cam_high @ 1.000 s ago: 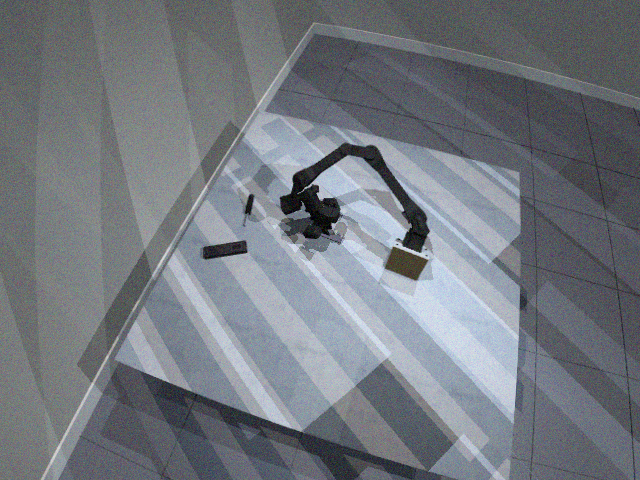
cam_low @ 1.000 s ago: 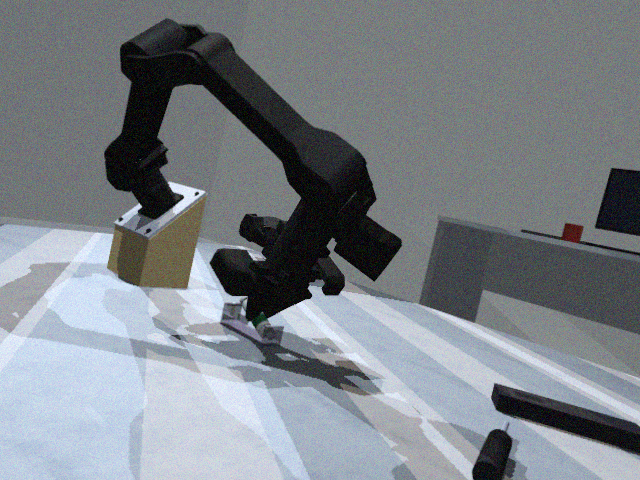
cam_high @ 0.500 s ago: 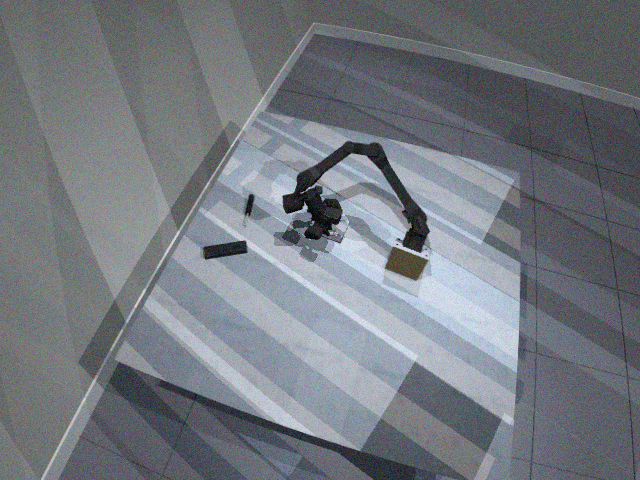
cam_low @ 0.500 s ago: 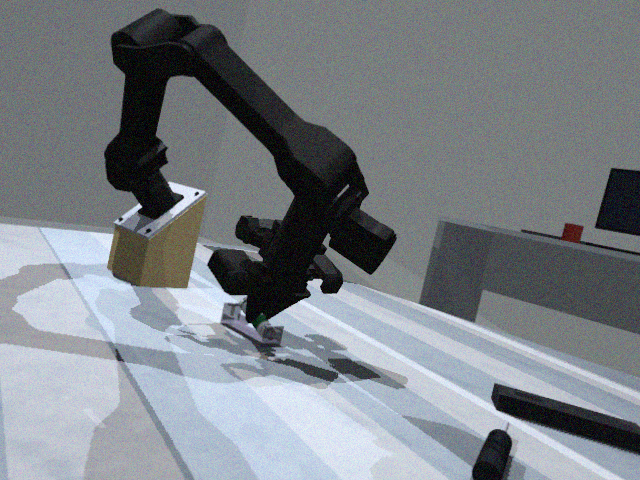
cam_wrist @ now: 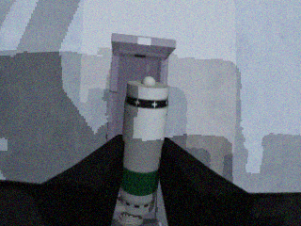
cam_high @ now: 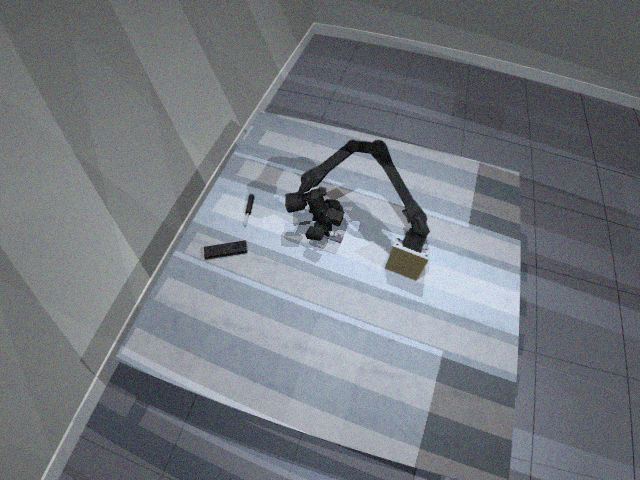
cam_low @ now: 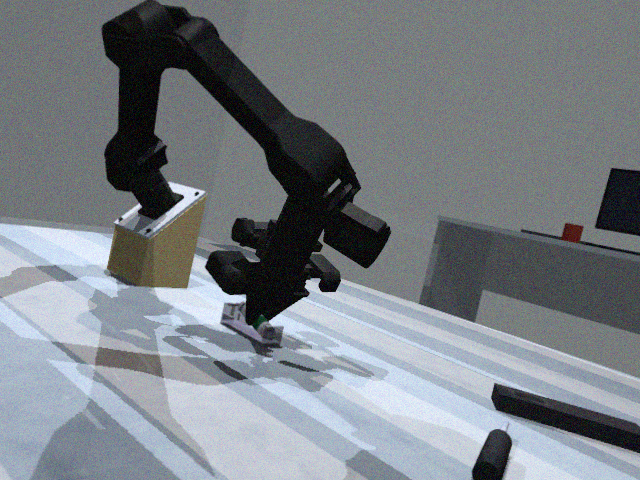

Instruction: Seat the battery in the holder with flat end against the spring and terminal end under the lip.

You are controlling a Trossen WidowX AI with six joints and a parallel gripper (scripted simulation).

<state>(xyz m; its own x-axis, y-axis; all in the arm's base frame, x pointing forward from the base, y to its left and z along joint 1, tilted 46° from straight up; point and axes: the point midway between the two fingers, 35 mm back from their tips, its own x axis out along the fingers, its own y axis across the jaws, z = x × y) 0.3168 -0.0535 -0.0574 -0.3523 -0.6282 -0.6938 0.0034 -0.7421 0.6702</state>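
Now: gripper tip 10 mm below the battery. Also, from my gripper tip: black bar: 330 mm ahead, 230 mm to the left.
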